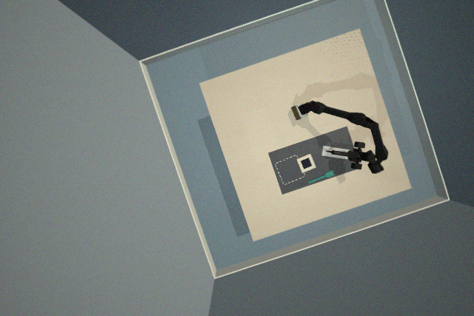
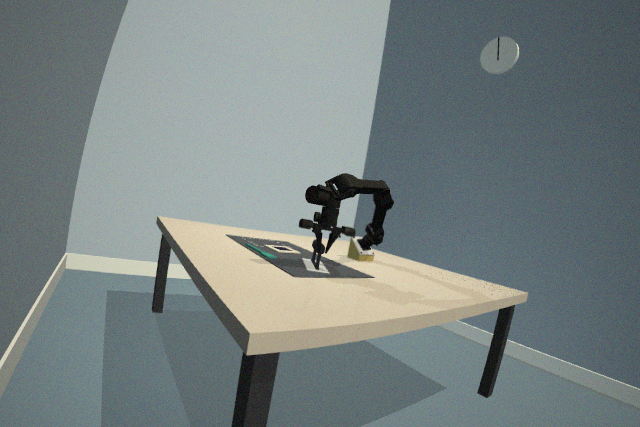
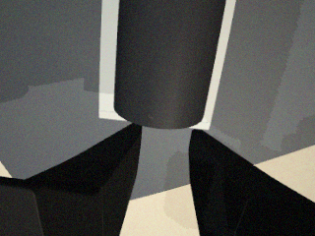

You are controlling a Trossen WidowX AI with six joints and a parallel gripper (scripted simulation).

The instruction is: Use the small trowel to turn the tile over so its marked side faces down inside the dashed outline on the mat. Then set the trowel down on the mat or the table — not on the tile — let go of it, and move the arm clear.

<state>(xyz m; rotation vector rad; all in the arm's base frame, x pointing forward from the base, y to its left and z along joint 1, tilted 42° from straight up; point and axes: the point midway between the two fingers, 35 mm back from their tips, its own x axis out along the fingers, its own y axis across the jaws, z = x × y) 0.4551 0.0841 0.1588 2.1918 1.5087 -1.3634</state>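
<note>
Now: gripper tip 5 cm to the left of the small trowel, 3 cm past it and 2 cm above it. The rest, counted from my gripper tip: dark mat: 23 cm to the right, 8 cm below, 6 cm behind; then tile: 30 cm to the right, 8 cm behind, 6 cm below; then thin teal tool: 23 cm to the right, 8 cm ahead, 6 cm below.
</note>
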